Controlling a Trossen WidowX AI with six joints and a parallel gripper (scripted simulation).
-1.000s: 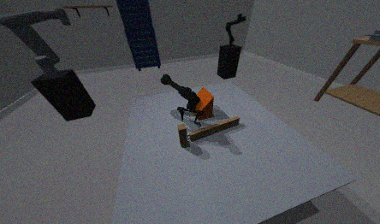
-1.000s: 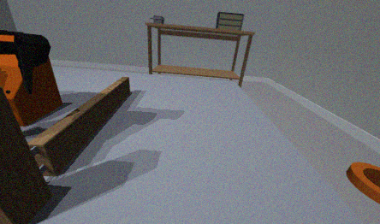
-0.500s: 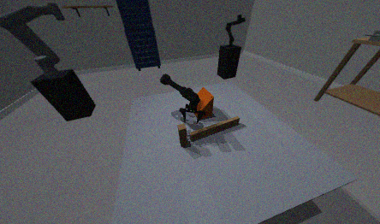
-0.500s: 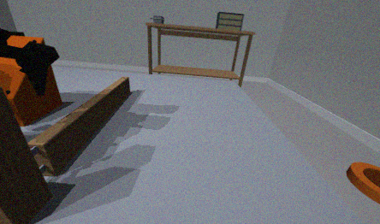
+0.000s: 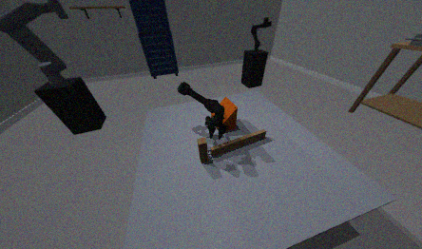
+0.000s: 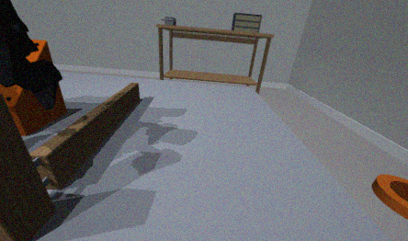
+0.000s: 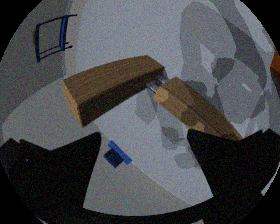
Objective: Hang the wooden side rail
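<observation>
The headboard post is 9 cm to the right of my gripper tip, 6 cm below it and 2 cm ahead of it.
</observation>
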